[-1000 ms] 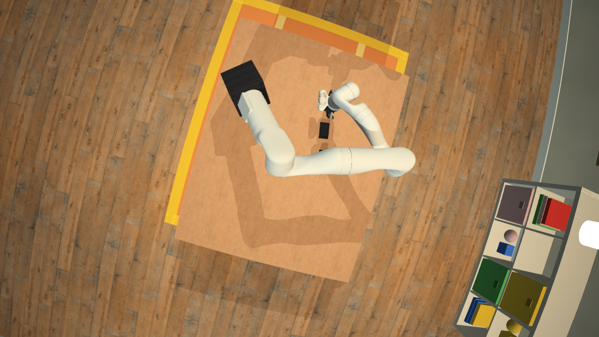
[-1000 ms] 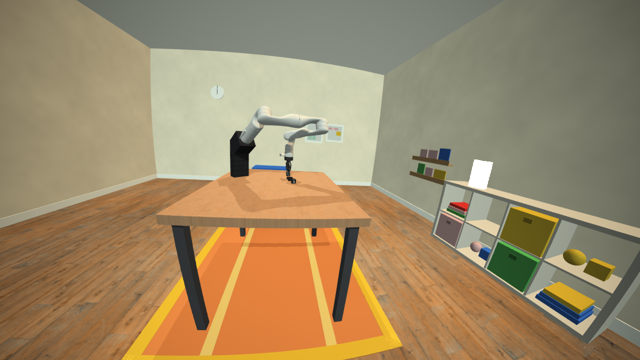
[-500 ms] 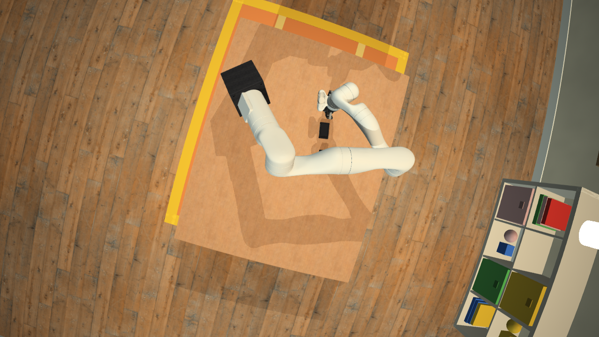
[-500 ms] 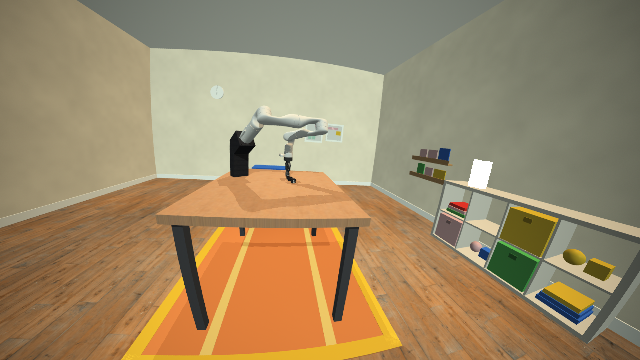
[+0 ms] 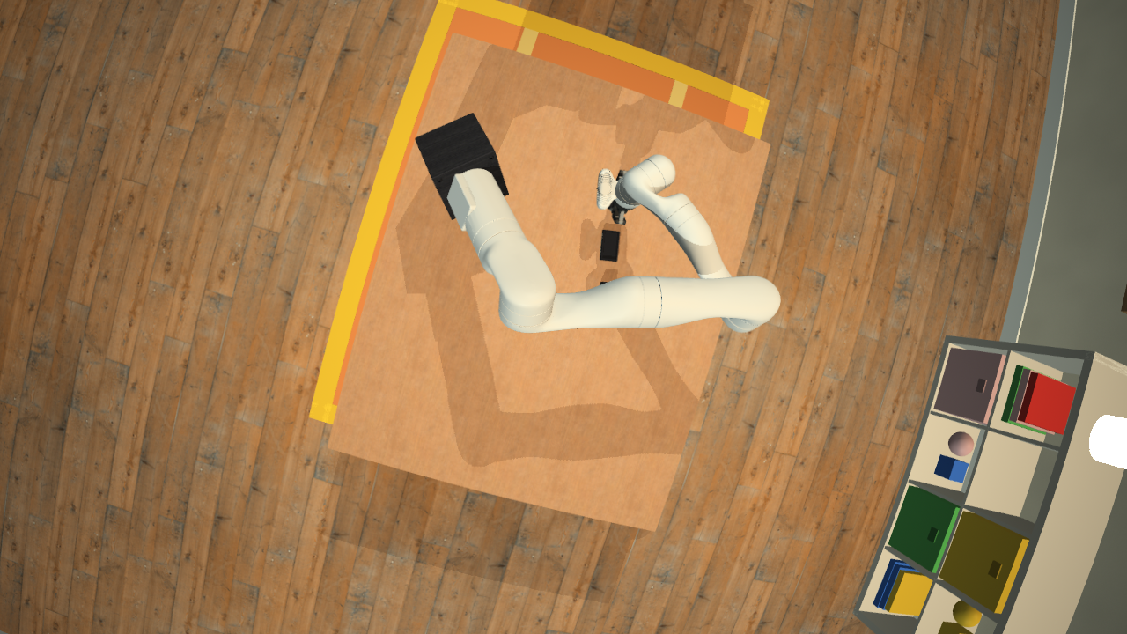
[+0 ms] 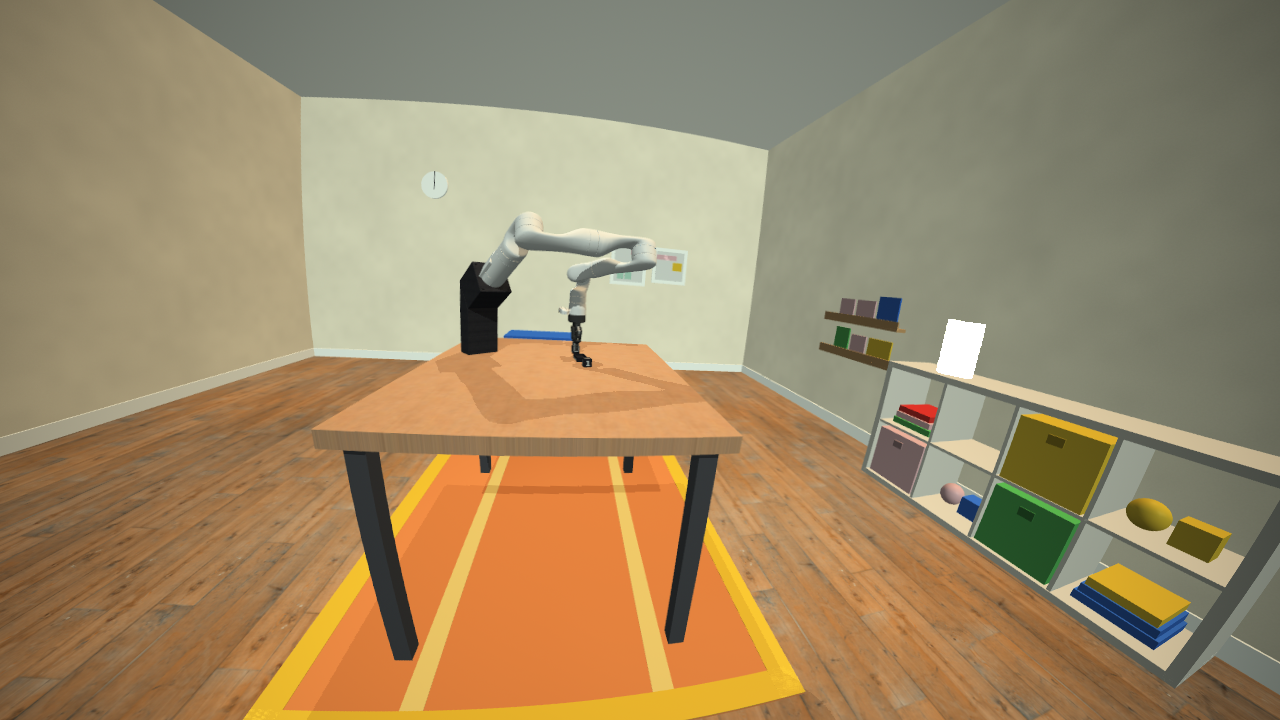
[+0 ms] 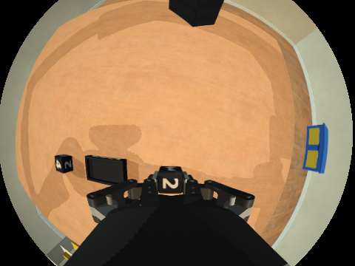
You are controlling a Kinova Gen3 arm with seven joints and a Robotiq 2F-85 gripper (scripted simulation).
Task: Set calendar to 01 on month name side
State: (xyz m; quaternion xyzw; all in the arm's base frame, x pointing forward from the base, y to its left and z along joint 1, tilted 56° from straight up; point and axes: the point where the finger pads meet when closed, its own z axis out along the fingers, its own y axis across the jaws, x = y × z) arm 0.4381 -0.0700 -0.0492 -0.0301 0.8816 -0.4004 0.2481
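The black digit cube is 10 mm below my hand. Also, from my hand: black calendar tray (110 mm to the right, 20 mm below, 20 mm behind).
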